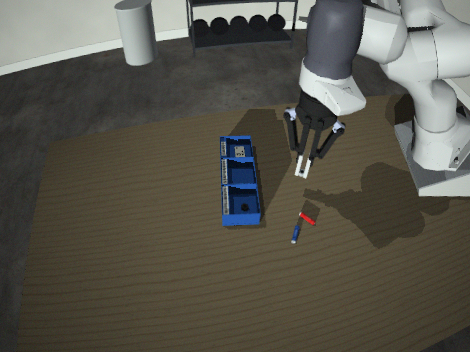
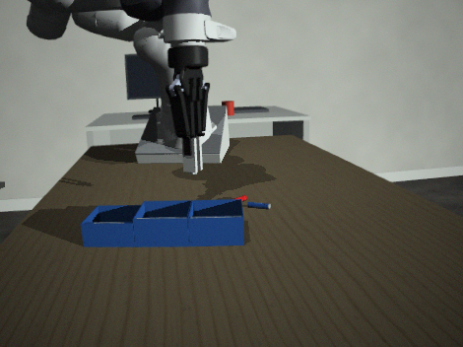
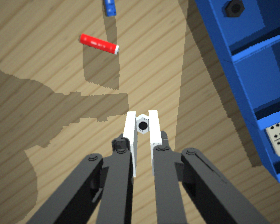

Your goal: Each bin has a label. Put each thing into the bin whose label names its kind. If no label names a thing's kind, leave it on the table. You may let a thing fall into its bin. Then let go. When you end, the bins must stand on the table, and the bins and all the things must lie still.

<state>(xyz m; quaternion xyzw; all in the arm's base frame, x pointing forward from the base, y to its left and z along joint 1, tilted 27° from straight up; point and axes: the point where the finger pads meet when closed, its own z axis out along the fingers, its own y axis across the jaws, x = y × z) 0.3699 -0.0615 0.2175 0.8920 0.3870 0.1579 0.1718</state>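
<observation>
My gripper is now 140 mm short of the dark nut and 90 mm above it. Round my hand: red marker (20 mm ahead, 80 mm to the left, 100 mm below); then white nut (30 mm below); then blue cylinder (70 mm ahead, 110 mm to the left, 100 mm below).
</observation>
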